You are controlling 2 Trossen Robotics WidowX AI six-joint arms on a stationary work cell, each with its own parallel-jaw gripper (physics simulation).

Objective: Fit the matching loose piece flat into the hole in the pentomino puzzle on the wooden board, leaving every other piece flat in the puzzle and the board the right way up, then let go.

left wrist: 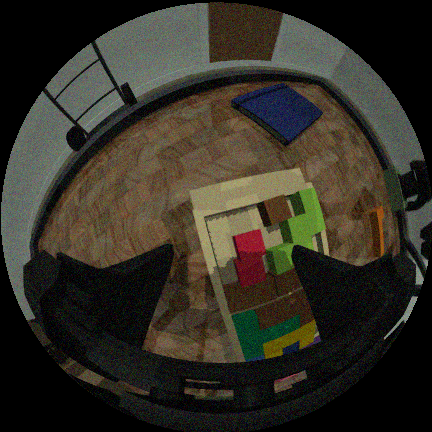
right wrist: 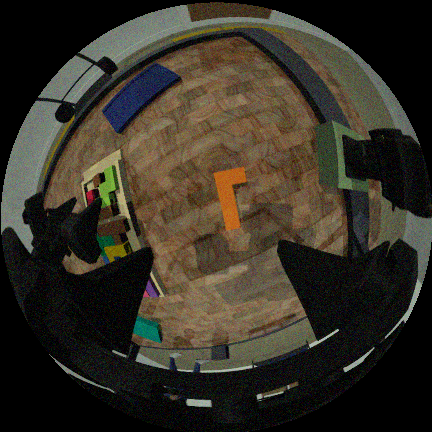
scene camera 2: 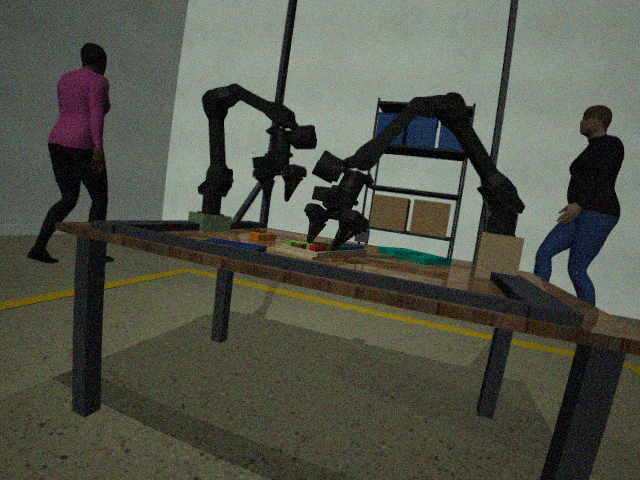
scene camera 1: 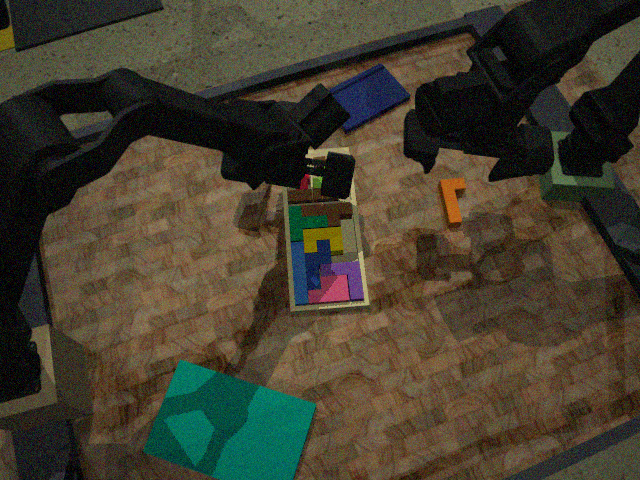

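Seen in the pictures: left gripper, between the fingertips: (left wrist: 235, 251) (right wrist: 86, 198) (scene camera 2: 319, 246); right gripper, between the fingertips: (right wrist: 215, 251) (scene camera 2: 276, 201) (scene camera 1: 457, 175); left arm's base, origin of its link: (scene camera 2: 500, 234) (scene camera 1: 13, 373); right arm's base, origin of its link: (left wrist: 401, 187) (right wrist: 354, 158) (scene camera 2: 210, 214) (scene camera 1: 579, 158).
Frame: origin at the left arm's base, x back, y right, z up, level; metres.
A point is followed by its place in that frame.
Observation:
An orange L-shaped piece (scene camera 1: 451, 204) {x -0.637, y -0.104, z -0.097 m} (scene camera 2: 262, 236) {x -0.633, y -0.136, z -0.103 m} (left wrist: 380, 235) {x -0.634, y -0.108, z -0.096 m} (right wrist: 228, 205) {x -0.638, y -0.104, z -0.096 m} lies flat on the table, right of the puzzle board (scene camera 1: 330, 307) {x -0.407, y 0.000, z -0.100 m} (left wrist: 245, 189) {x -0.452, y -0.261, z -0.110 m} in scene camera 1. The board is right side up and holds many coloured pieces. In the left wrist view, bare recess floor (left wrist: 218, 237) {x -0.413, y -0.235, z -0.110 m} shows left of a red piece (left wrist: 250, 243) {x -0.430, y -0.221, z -0.091 m} and along the upper edge. My left gripper (scene camera 2: 322, 245) {x -0.418, y -0.221, z -0.091 m} (left wrist: 235, 251) {x -0.418, y -0.221, z -0.091 m} is open and empty, low over the board's upper end, partly hiding it in scene camera 1. My right gripper (scene camera 1: 460, 174) {x -0.622, y -0.101, z 0.003 m} (right wrist: 215, 251) {x -0.622, y -0.101, z 0.003 m} is open and empty, well above the table near the orange piece.
A blue book (scene camera 1: 369, 98) {x -0.584, y -0.341, z -0.104 m} (left wrist: 280, 112) {x -0.549, y -0.332, z -0.104 m} (right wrist: 142, 97) {x -0.588, y -0.321, z -0.104 m} lies behind the board. A teal flat object (scene camera 1: 279, 423) {x -0.295, y 0.134, z -0.098 m} (scene camera 2: 413, 255) {x -0.221, y 0.040, z -0.099 m} lies at the lower left in scene camera 1. A green mounting block (scene camera 1: 576, 183) {x -0.828, y -0.069, z -0.065 m} stands at the right. Dark rails (scene camera 1: 330, 57) {x -0.545, y -0.442, z -0.096 m} edge the table.

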